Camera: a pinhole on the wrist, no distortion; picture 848 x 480 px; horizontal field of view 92.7 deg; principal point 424.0 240.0 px. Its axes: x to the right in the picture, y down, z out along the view. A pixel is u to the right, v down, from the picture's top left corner.
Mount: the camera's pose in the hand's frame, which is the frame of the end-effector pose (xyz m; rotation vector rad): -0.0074 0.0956 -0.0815 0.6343 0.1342 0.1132
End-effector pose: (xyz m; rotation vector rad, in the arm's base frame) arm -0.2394 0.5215 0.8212 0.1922 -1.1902 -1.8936
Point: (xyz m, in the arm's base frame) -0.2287 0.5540 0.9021
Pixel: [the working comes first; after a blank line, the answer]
In the camera's frame: -0.0161 0.0592 0.1298

374 424
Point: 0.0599 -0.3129 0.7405
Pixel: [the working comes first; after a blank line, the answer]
In the camera's frame: 0.4887 -0.3024 -0.5597

behind the camera
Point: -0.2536 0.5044 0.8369
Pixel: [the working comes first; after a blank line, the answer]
In the camera's frame: 0.0121 -0.0216 0.1255

463 170
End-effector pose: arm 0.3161 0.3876 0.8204 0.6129 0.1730 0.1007
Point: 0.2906 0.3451 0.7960
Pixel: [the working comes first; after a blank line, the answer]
In the camera's frame: -0.0485 -0.0649 0.1446

288 58
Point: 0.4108 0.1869 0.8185
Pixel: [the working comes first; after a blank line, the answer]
In the camera's frame: 0.0127 -0.0898 0.3334

439 131
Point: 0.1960 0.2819 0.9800
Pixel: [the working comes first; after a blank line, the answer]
In the camera's frame: -0.1790 0.0893 0.2220

98 403
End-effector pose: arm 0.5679 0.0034 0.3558 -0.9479 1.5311 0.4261
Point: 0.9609 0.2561 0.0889
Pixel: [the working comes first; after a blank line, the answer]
In the camera's frame: 0.1213 0.1889 0.5951

506 368
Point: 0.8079 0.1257 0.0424
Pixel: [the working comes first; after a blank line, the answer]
In the camera's frame: 0.2208 0.1139 0.4307

631 347
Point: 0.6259 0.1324 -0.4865
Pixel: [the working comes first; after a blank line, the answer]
In the camera's frame: 0.7413 0.3009 0.3468

outside the picture
